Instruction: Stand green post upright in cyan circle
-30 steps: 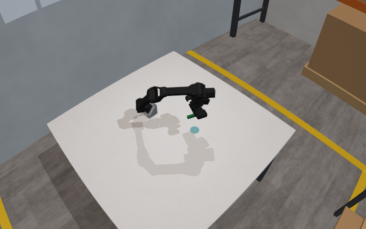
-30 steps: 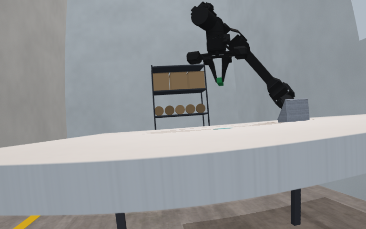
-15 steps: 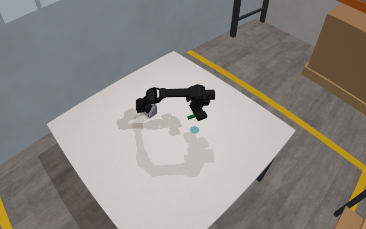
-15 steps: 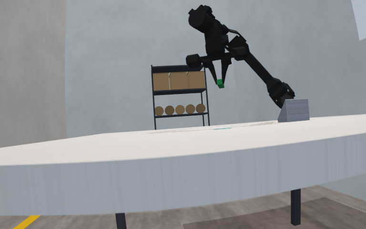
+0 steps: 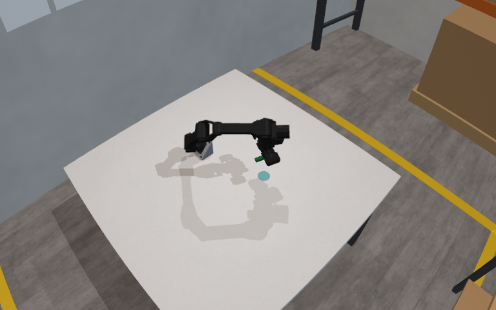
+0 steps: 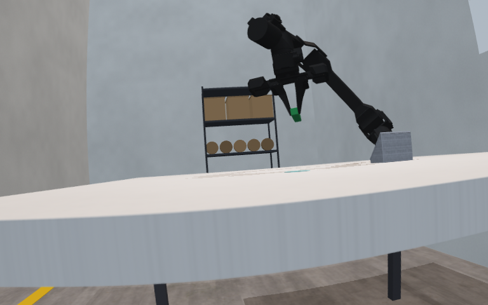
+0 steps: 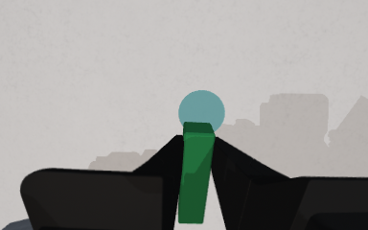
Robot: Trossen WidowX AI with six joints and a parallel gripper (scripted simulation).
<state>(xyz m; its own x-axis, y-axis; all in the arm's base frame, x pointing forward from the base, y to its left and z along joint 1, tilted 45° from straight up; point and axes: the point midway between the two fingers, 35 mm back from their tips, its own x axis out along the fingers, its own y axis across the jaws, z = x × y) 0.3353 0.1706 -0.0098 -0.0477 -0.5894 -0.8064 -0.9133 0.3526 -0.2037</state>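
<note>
My hand is 16 cm above the cyan circle. Also, from my hand: green post 3 cm below, 1 cm to the right, 1 cm behind.
</note>
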